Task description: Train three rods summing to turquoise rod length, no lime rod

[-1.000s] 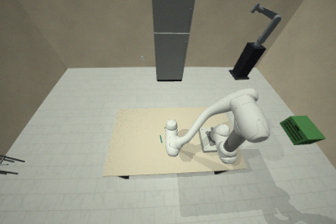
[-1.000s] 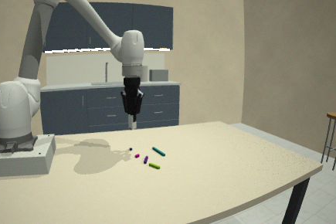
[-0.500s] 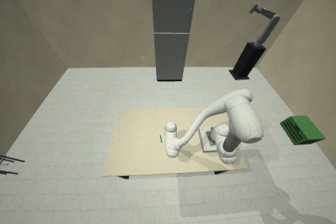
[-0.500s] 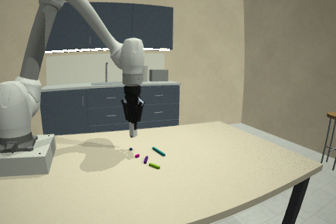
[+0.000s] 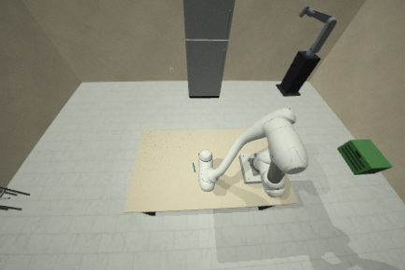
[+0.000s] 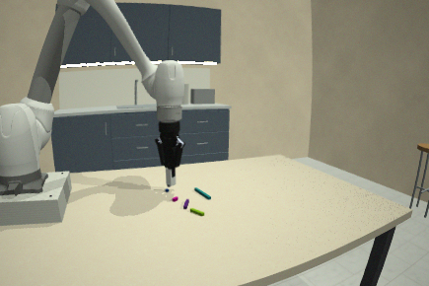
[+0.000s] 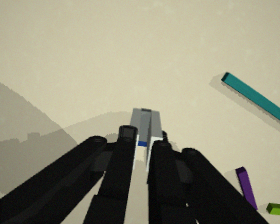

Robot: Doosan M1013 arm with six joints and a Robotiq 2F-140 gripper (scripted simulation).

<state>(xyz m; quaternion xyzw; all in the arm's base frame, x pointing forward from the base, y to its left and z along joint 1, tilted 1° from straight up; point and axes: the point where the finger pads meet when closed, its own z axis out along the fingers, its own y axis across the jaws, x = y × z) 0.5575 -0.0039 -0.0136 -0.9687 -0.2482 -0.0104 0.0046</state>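
The grey rod is 30 mm below my hand. Round my hand: turquoise rod 90 mm to the right, 90 mm ahead, 50 mm below; then small blue rod 50 mm below, 20 mm behind, 10 mm to the right; then magenta rod 100 mm to the right, 50 mm below, 20 mm behind.
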